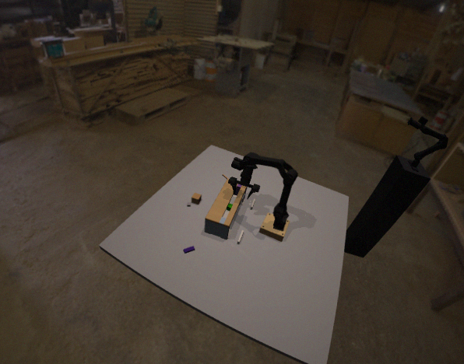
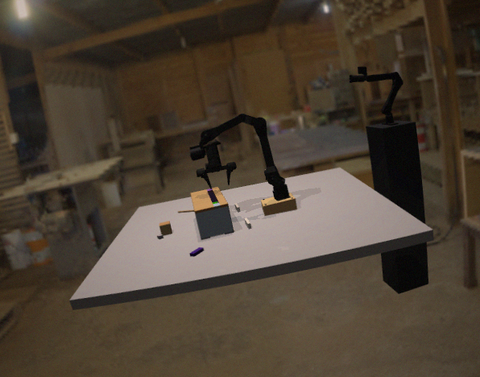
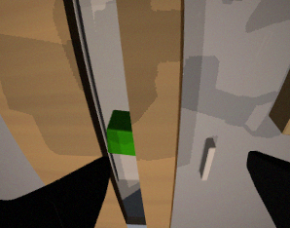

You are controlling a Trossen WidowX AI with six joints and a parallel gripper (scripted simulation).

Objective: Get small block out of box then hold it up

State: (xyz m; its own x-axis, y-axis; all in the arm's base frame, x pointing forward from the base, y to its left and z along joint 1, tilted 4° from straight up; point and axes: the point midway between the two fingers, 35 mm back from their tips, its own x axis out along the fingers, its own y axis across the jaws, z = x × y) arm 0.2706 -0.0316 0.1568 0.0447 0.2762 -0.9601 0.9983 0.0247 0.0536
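Right now my gripper tip is 70 mm above the block, 50 mm short of it and 40 mm to the right of it. Also, from my gripper tip: thin wooden stick 300 mm to the right, 160 mm below, 160 mm ahead.
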